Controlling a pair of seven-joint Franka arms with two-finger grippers.
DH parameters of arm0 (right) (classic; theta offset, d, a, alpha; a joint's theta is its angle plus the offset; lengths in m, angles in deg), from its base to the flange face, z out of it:
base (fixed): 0 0 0 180
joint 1: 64.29 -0.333 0 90
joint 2: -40.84 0 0 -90
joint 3: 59.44 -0.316 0.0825 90
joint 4: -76.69 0 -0.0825 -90
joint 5: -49.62 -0.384 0 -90
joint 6: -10.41 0 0.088 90
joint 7: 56.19 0.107 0 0
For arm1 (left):
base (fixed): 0 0 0 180
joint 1: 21.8 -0.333 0 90
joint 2: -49.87 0 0 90
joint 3: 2.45 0.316 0.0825 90
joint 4: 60.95 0 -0.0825 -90
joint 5: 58.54 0.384 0 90
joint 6: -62.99 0 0.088 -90
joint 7: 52.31 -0.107 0 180
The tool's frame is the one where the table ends.
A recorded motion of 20 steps. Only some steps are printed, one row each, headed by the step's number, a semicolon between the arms.
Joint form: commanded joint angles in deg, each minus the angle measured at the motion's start. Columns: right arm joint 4, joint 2, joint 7, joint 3, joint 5, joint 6, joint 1; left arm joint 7, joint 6, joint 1, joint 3, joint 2, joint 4, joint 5.
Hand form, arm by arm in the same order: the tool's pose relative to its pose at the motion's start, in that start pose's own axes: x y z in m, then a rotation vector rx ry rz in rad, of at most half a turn. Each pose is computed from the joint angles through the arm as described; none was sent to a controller.
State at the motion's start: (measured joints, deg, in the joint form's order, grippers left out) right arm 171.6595 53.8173 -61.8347 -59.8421 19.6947 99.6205 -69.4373; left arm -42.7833 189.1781 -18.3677 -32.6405 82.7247 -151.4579 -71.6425
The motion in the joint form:
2: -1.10 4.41 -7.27 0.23 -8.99 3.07 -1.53; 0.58 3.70 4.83 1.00 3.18 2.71 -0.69
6: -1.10 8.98 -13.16 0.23 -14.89 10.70 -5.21; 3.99 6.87 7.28 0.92 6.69 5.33 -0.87
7: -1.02 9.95 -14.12 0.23 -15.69 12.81 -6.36; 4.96 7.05 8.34 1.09 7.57 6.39 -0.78
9: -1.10 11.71 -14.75 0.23 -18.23 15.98 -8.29; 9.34 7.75 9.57 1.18 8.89 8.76 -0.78
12: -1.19 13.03 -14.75 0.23 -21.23 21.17 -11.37; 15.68 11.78 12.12 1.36 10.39 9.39 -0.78
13: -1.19 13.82 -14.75 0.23 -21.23 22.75 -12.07; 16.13 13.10 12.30 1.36 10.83 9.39 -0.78
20: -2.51 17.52 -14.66 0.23 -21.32 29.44 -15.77; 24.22 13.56 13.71 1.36 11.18 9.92 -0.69
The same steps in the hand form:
2: 0.0295 -0.0089 0.0294 0.1475 0.0178 -0.1095; 0.0032 0.0330 0.0296 -0.0314 0.0236 0.0261
6: 0.0623 -0.0243 0.0773 0.2134 0.0743 -0.1912; 0.0091 0.0491 0.0540 -0.0654 0.0431 -0.0199
7: 0.0688 -0.0293 0.0901 0.2151 0.0880 -0.2054; 0.0095 0.0568 0.0604 -0.0703 0.0414 -0.0264
9: 0.0792 -0.0397 0.1119 0.2385 0.1082 -0.2072; 0.0149 0.0684 0.0617 -0.0900 0.0575 -0.0907
12: 0.0882 -0.0620 0.1341 0.2565 0.1556 -0.2075; 0.0113 0.0882 0.0800 -0.1153 0.0849 -0.1787
13: 0.0922 -0.0630 0.1436 0.2470 0.1639 -0.2041; 0.0124 0.0880 0.0834 -0.1223 0.0980 -0.1886
20: 0.1086 -0.0786 0.1835 0.2066 0.2046 -0.2100; 0.0072 0.1024 0.0901 -0.1342 0.0871 -0.3094

